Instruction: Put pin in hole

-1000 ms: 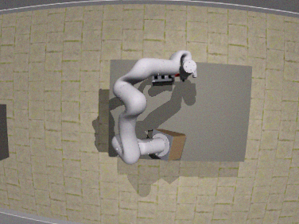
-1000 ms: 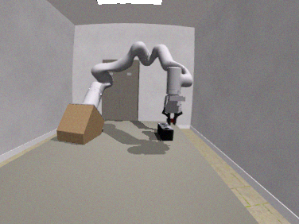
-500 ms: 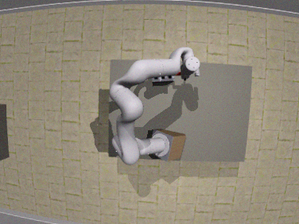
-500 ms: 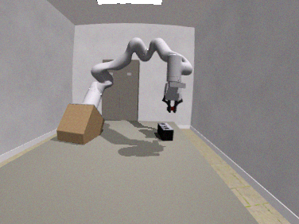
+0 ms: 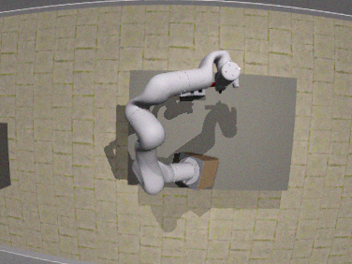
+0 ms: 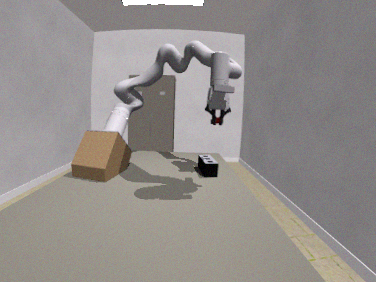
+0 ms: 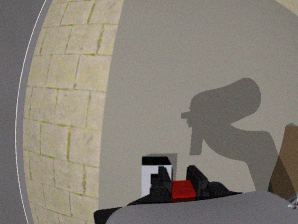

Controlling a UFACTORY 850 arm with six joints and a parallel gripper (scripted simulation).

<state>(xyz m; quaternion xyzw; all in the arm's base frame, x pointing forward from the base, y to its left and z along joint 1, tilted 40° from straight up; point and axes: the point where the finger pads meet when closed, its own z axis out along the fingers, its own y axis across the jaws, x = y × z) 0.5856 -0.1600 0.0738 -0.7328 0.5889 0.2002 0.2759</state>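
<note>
My gripper is now 3 cm past the block, 14 cm to the right of it and 25 cm above it. Also, from my hand: pin: 2 cm to the left.
</note>
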